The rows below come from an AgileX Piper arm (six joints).
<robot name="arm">
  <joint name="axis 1" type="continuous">
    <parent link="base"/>
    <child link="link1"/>
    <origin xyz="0 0 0.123"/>
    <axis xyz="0 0 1"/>
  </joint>
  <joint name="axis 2" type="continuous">
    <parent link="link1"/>
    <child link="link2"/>
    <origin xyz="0 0 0"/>
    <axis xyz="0 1 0"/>
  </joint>
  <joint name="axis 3" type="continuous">
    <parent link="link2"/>
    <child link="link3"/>
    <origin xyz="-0.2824 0 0.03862"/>
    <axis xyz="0 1 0"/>
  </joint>
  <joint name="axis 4" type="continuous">
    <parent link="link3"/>
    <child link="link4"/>
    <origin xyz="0.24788 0 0.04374"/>
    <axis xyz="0.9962 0 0.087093"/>
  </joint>
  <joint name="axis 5" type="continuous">
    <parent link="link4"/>
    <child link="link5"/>
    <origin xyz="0 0 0"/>
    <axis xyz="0 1 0"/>
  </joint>
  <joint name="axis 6" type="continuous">
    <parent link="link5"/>
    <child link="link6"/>
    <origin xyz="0.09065 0 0.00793"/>
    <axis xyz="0.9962 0 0.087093"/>
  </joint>
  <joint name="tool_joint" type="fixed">
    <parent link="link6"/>
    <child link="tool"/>
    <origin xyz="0 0 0" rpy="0 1.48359 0"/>
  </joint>
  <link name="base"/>
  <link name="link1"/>
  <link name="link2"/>
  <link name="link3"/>
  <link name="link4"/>
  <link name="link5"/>
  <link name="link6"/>
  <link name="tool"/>
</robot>
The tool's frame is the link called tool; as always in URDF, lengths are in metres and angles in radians. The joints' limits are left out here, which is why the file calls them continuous.
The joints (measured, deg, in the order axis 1, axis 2, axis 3, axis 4, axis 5, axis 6), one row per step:
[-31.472 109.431 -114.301 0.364 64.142 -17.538]
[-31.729 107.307 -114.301 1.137 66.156 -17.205]
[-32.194 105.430 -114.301 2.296 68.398 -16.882]
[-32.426 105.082 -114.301 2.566 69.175 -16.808]
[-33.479 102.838 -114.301 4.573 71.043 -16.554]
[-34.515 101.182 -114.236 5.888 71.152 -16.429]
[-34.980 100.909 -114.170 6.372 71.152 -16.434]
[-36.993 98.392 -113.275 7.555 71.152 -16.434]
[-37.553 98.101 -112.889 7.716 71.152 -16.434]
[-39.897 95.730 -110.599 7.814 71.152 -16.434]
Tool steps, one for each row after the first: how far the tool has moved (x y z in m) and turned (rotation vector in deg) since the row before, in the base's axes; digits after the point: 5 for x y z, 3 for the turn. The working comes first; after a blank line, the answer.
Tool pose at each row, in the base's axes (x y z in m, rotation vector in deg; the steps are taken from these numbers as rounded here):
[0.36426 -0.22237 0.36722 17.800 145.101 -19.101]
[0.35373 -0.21677 0.38097 18.594 144.675 -18.156]
[0.34312 -0.21202 0.39235 19.643 144.572 -16.592]
[0.34024 -0.21163 0.39409 20.067 144.862 -16.114]
[0.32683 -0.20793 0.40800 21.518 143.726 -14.104]
[0.31708 -0.20733 0.41881 22.617 141.760 -13.570]
[0.31465 -0.20849 0.42036 23.122 141.347 -13.274]
[0.29789 -0.21024 0.43240 25.147 139.154 -13.501]
[0.29490 -0.21213 0.43235 25.845 139.092 -13.500]
[0.27727 -0.21655 0.43577 28.680 138.557 -14.434]

[-0.01053 0.00560 0.01375 0.752 -0.588 -0.354]
[-0.01061 0.00475 0.01138 1.303 -0.373 -0.403]
[-0.00288 0.00039 0.00174 0.481 0.206 -0.195]
[-0.01341 0.00370 0.01391 1.523 -1.421 -0.617]
[-0.00975 0.00060 0.01081 0.277 -1.962 -0.737]
[-0.00243 -0.00116 0.00155 0.257 -0.430 -0.310]
[-0.01676 -0.00175 0.01204 -0.049 -1.970 -1.627]
[-0.00299 -0.00189 -0.00005 0.178 -0.016 -0.505]
[-0.01763 -0.00442 0.00342 0.021 -0.121 -2.310]

